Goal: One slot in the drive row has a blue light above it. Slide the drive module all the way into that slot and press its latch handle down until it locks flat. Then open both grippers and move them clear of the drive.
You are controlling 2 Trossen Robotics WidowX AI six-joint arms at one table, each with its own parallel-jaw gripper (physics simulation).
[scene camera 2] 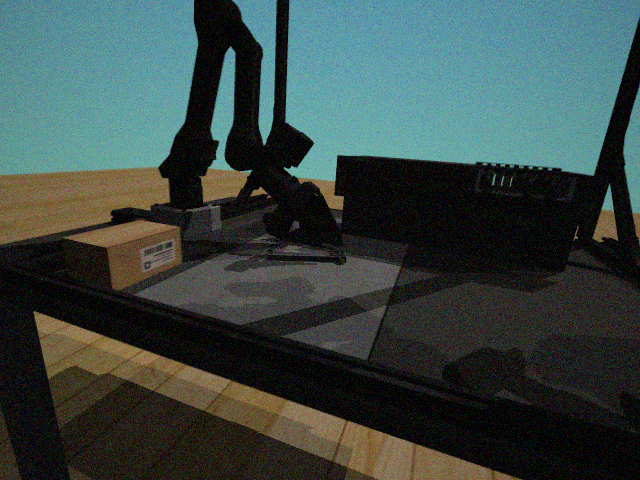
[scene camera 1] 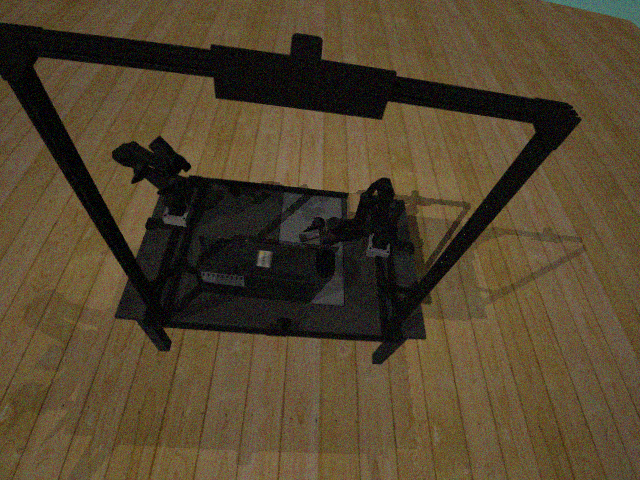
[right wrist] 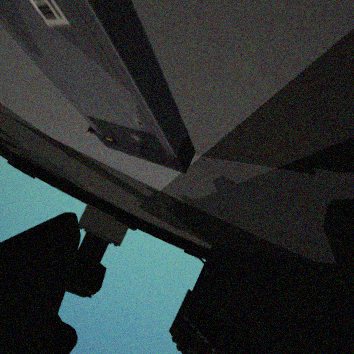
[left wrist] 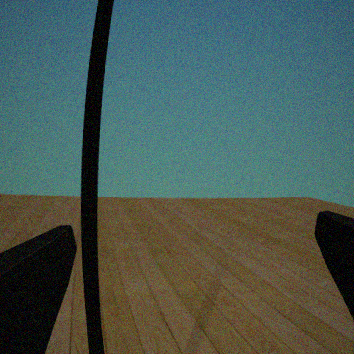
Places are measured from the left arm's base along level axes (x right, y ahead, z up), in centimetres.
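Where they show: left gripper, fingertip midpoint: [scene camera 1: 144, 188] [left wrist: 197, 233]; right gripper, fingertip midpoint: [scene camera 2: 341, 240] [scene camera 1: 304, 241] [right wrist: 205, 222]; left arm's base, link origin: [scene camera 1: 177, 210] [right wrist: 98, 234]; right arm's base, link origin: [scene camera 2: 186, 205] [scene camera 1: 379, 243].
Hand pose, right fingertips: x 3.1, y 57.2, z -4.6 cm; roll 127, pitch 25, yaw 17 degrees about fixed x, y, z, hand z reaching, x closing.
Each offset is from my right fingertips to the centre of the thing. "*": to the spot under its first point. Level surfaces: height alone.
The dark flat drive module @(dz -1.9, dx -6.5, dy +3.7 cm) [scene camera 2: 304, 257] [right wrist: 130, 140] lies on the table @(dz -2.4 cm) [scene camera 2: 347, 333] in front of the black drive chassis @(dz +6.2, dx +21.8, dy -16.2 cm) [scene camera 1: 290, 278] [scene camera 2: 442, 214]. The chassis's slot row @(* dz +10.6, dx +29.7, dy -28.1 cm) [scene camera 1: 223, 278] [scene camera 2: 504, 181] shows pale bars; I cannot make out a blue light. My right gripper [scene camera 1: 315, 229] [scene camera 2: 304, 233] is open and empty, low over the table just behind the module, not touching it. My left gripper [scene camera 1: 128, 164] [left wrist: 197, 233] is open and empty, held beyond the table's far left corner and facing out over the floor.
A cardboard box @(dz +0.4, dx -25.6, dy +22.9 cm) [scene camera 2: 128, 252] with a white label stands near the right arm's base. A black overhead frame [scene camera 1: 304, 83] with slanted legs [scene camera 1: 485, 210] [left wrist: 91, 175] spans the table. Wooden floor [scene camera 1: 318, 405] surrounds it.
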